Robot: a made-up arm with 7 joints. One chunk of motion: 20 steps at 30 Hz.
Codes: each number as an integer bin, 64 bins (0 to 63) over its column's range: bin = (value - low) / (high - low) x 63, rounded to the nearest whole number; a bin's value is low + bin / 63 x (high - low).
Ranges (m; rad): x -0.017..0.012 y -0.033..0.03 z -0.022..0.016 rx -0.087..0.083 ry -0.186..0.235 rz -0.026..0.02
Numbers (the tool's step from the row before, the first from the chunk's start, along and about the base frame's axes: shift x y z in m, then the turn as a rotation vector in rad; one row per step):
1: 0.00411 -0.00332 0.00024 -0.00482 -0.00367 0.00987
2: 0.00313 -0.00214 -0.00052 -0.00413 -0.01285 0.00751
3: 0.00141 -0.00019 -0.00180 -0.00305 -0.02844 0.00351
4: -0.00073 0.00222 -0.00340 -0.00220 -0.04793 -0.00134
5: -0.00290 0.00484 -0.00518 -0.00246 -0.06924 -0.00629
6: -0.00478 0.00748 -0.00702 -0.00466 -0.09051 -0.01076
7: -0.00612 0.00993 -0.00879 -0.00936 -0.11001 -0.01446
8: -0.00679 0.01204 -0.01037 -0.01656 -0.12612 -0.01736
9: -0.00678 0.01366 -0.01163 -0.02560 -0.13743 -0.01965
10: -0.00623 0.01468 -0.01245 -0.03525 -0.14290 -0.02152
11: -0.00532 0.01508 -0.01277 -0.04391 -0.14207 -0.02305
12: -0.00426 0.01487 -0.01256 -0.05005 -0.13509 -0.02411
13: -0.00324 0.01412 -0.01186 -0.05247 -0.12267 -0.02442
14: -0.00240 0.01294 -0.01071 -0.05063 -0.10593 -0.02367
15: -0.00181 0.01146 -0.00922 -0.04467 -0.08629 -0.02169
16: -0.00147 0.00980 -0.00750 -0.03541 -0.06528 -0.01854
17: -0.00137 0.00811 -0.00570 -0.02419 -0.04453 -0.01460
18: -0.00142 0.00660 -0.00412 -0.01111 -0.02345 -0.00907
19: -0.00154 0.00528 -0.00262 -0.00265 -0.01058 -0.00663
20: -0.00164 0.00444 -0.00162 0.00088 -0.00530 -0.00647
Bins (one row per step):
1: 46 30 37 30 27 49
2: 44 31 36 31 26 46
3: 40 33 33 31 24 40
4: 35 35 31 31 21 34
5: 31 38 28 31 17 27
6: 27 40 25 31 14 21
7: 24 43 22 29 11 16
8: 22 45 19 26 9 12
9: 22 47 17 23 7 9
10: 23 48 16 19 6 6
11: 25 48 15 16 7 4
12: 28 48 16 14 8 3
13: 30 47 17 13 9 2
14: 32 46 19 13 12 3
15: 33 44 21 16 15 6
16: 34 43 24 19 18 10
17: 34 41 27 23 21 16
18: 34 40 30 28 24 23
19: 34 38 32 31 26 27
20: 33 37 34 33 27 27

